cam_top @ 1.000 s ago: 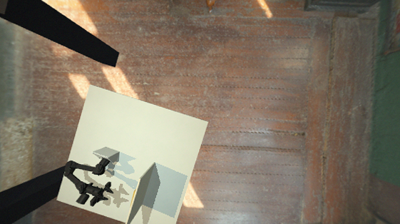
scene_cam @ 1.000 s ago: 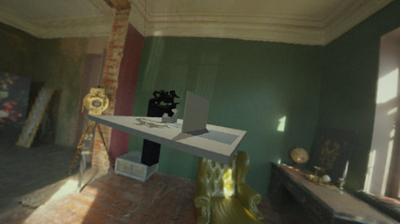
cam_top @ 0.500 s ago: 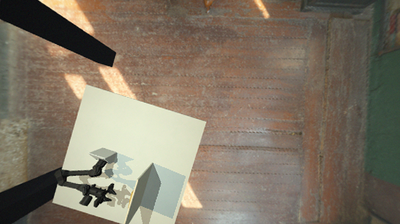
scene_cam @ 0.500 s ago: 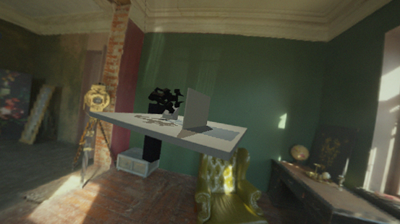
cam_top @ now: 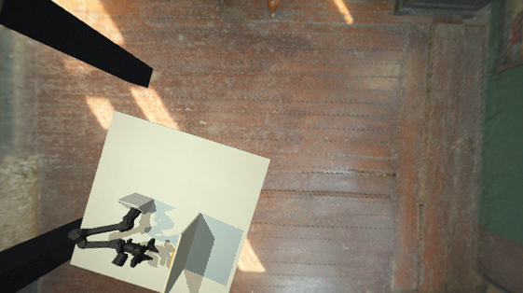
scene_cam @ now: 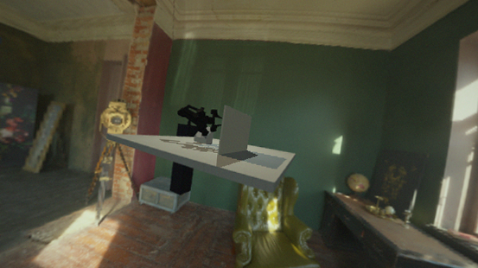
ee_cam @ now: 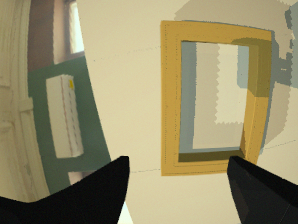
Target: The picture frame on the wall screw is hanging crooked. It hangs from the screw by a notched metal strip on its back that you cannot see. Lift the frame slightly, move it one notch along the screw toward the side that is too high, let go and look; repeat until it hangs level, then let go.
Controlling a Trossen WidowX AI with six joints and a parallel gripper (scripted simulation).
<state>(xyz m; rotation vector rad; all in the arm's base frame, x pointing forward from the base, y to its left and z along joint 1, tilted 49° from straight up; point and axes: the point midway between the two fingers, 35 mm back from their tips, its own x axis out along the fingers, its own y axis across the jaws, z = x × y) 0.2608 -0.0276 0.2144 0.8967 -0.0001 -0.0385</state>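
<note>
Right now my gripper tip is 13 cm short of the yellow picture frame, 5 cm above it and 1 cm to the right of it. Round my gripper tip: cream wall panel: 14 cm ahead, 6 cm below, 1 cm to the left.
</note>
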